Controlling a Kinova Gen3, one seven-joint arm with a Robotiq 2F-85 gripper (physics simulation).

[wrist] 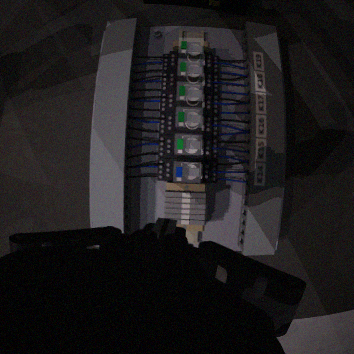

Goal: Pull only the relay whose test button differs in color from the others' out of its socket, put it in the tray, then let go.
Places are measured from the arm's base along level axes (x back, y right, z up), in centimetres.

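Pixels of known places: gripper, fingertip midpoint: (pixel 165 231).
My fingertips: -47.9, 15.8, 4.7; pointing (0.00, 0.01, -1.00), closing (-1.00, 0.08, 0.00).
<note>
Ahead of a thing's pixels: the offset from my fingertips to its top centre, as dx, dy, dz. "*": to the spot under its first point.
The relay with the blue test button @(-1.3, -4.1, -6.8) (pixel 191 172) sits in its socket at the near end of the row, in line with the label K14 @(* -9.6, -4.1, -9.4) (pixel 259 174). Several relays with green test buttons stand beyond it in their sockets, among them the adjacent relay @(-1.2, -6.9, -6.8) (pixel 191 145) and the farthest relay @(-1.1, -18.0, -6.8) (pixel 193 48). My gripper (pixel 165 231) is shut with nothing between the fingers. In the view it lies below the blue-button relay, over the near edge of the grey terminal blocks. The tray cannot be made out for certain.
Grey terminal blocks @(-1.3, -0.2, -9.0) (pixel 185 207) stand in front of the relay row. Raised wire ducts flank it, the left duct @(+8.1, -9.1, -9.4) (pixel 109 130) and the right duct @(* -10.7, +0.7, -9.4) (pixel 264 215). Black and blue wires run to the sockets. A pale surface (pixel 325 332) shows at the lower right.
</note>
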